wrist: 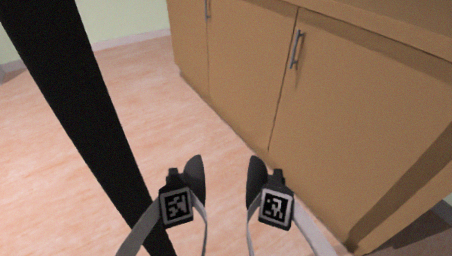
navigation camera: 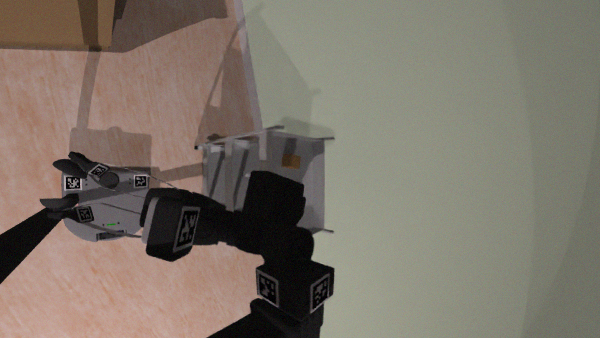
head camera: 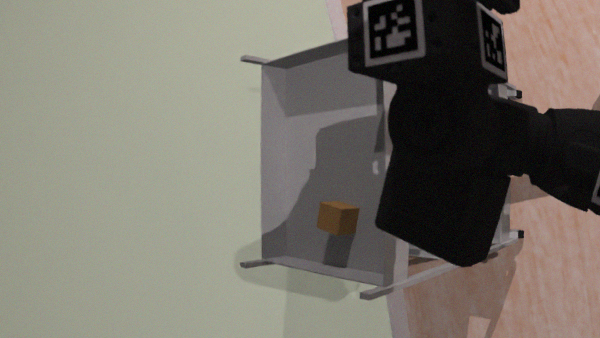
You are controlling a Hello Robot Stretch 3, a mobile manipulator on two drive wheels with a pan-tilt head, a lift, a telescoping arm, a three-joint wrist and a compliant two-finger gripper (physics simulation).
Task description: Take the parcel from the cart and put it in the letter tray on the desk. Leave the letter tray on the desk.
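Places are measured from the robot's base along level axes (x ahead, y left, z up), in metres.
Pixels of known places: gripper, between the fingertips: (wrist: 225, 172) (navigation camera: 52, 181); robot's base, origin of its link: (navigation camera: 109, 179).
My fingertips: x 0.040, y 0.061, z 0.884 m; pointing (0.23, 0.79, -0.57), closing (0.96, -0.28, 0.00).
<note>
For each thing: its top centre in the pictures, then the offset to it from my fingertips. "*": a spot on its surface instead.
- small orange-brown box, centre of its top: (head camera: 328, 218) (navigation camera: 295, 161) dx +0.049, dy -0.667, dz -0.171 m
- grey cart, a spot on its surface: (head camera: 273, 160) (navigation camera: 318, 185) * dx -0.061, dy -0.851, dz -0.187 m
The parcel, a small orange-brown box (head camera: 337, 218) (navigation camera: 291, 160), lies on the top shelf of the grey cart (head camera: 273, 160) (navigation camera: 316, 182), near one side wall. My gripper (navigation camera: 64, 183) (wrist: 225, 172) is open, with a gap between its fingertips and nothing held. In the navigation camera view it is above the robot's base, off to the left of the cart and away from the parcel. The wrist's dark body hides part of the cart in the head and navigation views. The letter tray does not show, and I cannot make out the desk.
The cart stands against the pale green wall (head camera: 125, 150) (navigation camera: 425, 150). A brown cabinet (wrist: 365, 100) with door handles stands in front of the fingers in the wrist view. Brown furniture (navigation camera: 40, 25) shows at the navigation view's upper left. The black arm part crosses above the base.
</note>
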